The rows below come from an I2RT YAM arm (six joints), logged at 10 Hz.
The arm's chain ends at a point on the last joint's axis. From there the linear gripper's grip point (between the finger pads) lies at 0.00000 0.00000 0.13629 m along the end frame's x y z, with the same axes.
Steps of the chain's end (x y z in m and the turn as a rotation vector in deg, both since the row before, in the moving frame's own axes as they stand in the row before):
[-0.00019, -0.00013, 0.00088, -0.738, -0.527, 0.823]
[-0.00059, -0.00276, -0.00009, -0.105, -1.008, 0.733]
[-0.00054, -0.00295, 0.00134, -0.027, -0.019, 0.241]
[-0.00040, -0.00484, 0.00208, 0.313, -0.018, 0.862]
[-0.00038, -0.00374, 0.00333, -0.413, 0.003, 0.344]
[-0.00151, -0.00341, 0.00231, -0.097, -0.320, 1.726]
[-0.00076, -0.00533, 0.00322, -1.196, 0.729, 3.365]
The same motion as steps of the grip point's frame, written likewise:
[-0.00146, 0.00162, 0.00086, -0.738, -0.527, 0.823]
[-0.00299, -0.00253, -0.00011, -0.105, -1.008, 0.733]
[-0.00059, -0.00289, 0.00134, -0.027, -0.019, 0.241]
[-0.00044, -0.00558, 0.00208, 0.313, -0.018, 0.862]
[-0.00038, -0.00276, 0.00333, -0.413, 0.003, 0.344]
[-0.00227, -0.00319, 0.00231, -0.097, -0.320, 1.726]
[0.00089, -0.00244, 0.00318, -1.196, 0.729, 3.365]

